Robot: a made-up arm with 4 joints.
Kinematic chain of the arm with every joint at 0, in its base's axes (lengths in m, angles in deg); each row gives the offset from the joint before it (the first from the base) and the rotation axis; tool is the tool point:
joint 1: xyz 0 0 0.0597 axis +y
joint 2: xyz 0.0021 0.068 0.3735 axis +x
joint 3: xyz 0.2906 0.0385 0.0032 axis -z
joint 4: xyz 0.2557 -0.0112 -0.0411 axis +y
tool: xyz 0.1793 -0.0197 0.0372
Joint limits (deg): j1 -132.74..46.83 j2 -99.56..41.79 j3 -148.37..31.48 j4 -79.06..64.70
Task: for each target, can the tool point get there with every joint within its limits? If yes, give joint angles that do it. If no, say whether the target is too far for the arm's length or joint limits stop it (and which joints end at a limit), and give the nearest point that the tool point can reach.
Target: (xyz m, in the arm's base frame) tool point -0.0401 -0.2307 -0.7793
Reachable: no: joint limits stop it (at a limit: joint 1) | nearest point 0.2361 -0.0673 -0.2926 | short by 0.583 m
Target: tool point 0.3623 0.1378 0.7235
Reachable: yes | joints -39.58 -81.63 -13.08 -18.98
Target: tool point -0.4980 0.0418 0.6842
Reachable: yes | joints -89.78 14.17 0.33 -54.32
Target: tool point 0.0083 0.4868 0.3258
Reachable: yes | joints -22.12 -5.28 -119.43 28.57
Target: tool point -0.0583 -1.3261 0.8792
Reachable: no: too far | nearest point -0.0500 -0.1883 0.7629 | short by 1.144 m
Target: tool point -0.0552 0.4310 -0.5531
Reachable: no: joint limits stop it (at a limit: joint 1, joint 3) | nearest point -0.2792 0.3586 -0.2863 | short by 0.356 m
